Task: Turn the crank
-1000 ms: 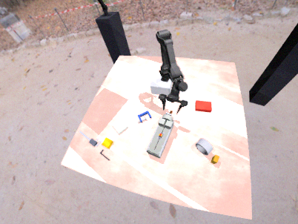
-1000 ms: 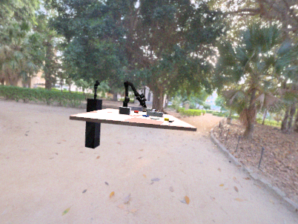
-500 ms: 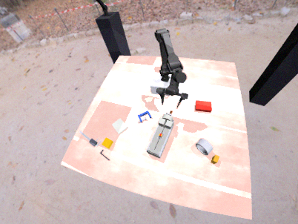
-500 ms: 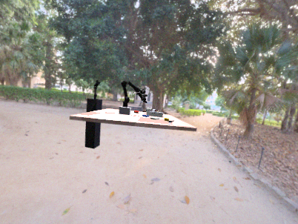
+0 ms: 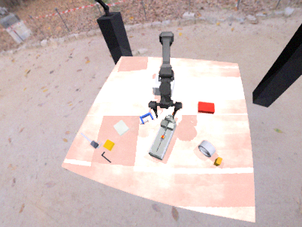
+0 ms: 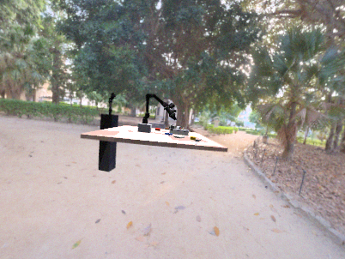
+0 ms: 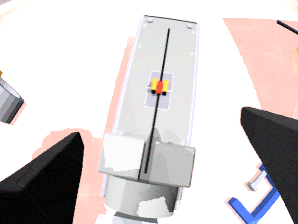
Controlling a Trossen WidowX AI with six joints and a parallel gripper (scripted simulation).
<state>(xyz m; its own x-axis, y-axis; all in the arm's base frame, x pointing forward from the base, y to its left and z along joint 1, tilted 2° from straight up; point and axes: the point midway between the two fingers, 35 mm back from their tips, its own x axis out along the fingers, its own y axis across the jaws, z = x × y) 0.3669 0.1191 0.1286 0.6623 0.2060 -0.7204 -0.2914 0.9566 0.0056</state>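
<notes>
The crank handle lies 13 cm below my gripper tip, 11 cm behind it and 1 cm to the left of it. From my gripper tip the other things lie so: white tile: 33 cm to the right, 18 cm below, 9 cm ahead; then red pointer: 11 cm below, 7 cm ahead, 1 cm to the left; then red block: 29 cm behind, 22 cm to the left, 18 cm below.
</notes>
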